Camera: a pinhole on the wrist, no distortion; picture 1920 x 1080 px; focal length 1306.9 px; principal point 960.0 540.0 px. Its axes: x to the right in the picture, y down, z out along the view. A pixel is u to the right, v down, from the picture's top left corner.
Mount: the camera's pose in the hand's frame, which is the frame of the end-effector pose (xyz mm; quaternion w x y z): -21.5 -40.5 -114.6 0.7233 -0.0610 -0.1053 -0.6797
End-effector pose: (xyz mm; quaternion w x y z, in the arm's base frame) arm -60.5 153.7 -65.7 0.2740 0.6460 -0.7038 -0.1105
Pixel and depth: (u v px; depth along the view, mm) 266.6 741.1 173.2
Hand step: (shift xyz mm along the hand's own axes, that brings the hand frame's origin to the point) -11.9 90.6 33.3
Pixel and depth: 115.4 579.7 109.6
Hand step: -29.6 53.8 -24.7
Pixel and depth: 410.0 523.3 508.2
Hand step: -74.7 284.2 327.9
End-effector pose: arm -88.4 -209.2 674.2 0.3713 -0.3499 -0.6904 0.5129
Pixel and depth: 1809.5 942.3 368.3
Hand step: 78.8 -179.8 305.3
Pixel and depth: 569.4 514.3 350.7
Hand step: -58.4 141.9 200.7
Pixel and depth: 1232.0 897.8 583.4
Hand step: 103.6 -12.4 488.9
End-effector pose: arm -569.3 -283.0 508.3 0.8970 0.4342 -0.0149 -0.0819
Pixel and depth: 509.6 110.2 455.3
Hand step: -210.7 206.9 282.1
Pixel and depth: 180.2 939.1 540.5
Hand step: 88.1 408.9 343.1
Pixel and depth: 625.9 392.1 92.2
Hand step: -39.6 3.0 -31.2
